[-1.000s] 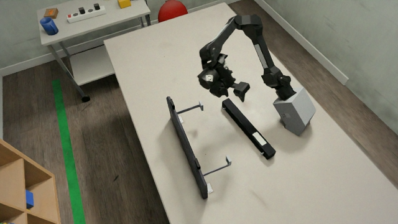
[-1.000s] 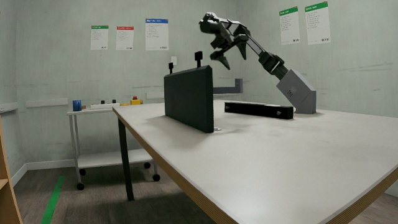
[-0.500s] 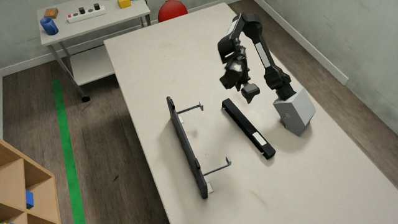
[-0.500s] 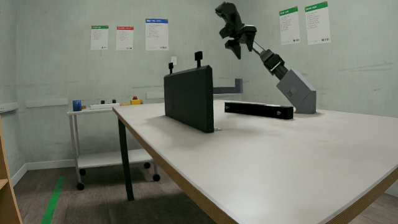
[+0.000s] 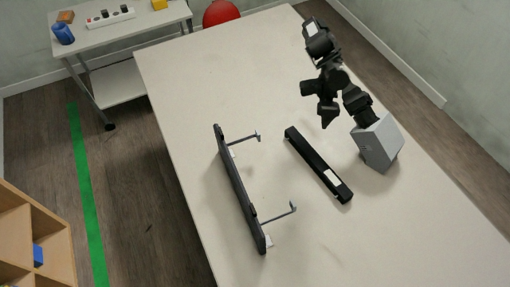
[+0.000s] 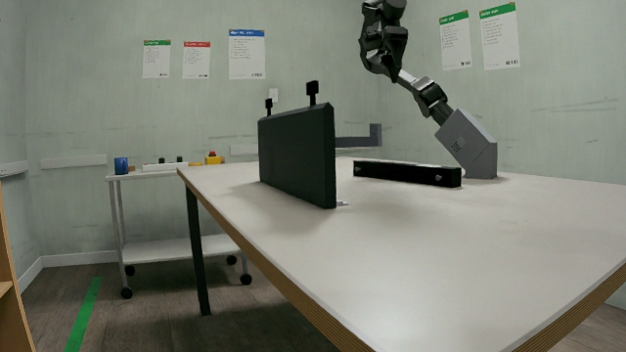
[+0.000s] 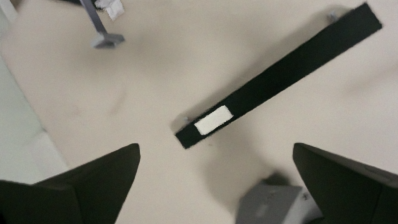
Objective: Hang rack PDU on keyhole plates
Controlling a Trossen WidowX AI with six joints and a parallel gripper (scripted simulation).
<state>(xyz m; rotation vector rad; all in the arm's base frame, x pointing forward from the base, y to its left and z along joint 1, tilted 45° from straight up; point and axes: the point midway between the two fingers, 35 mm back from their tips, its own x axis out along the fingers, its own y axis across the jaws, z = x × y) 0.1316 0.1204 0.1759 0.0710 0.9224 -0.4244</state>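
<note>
My gripper is now 28 cm above the rack PDU and 1 cm short of it. The rest, counted from my hand: panel: 32 cm ahead, 23 cm below, 1 cm to the right.
</note>
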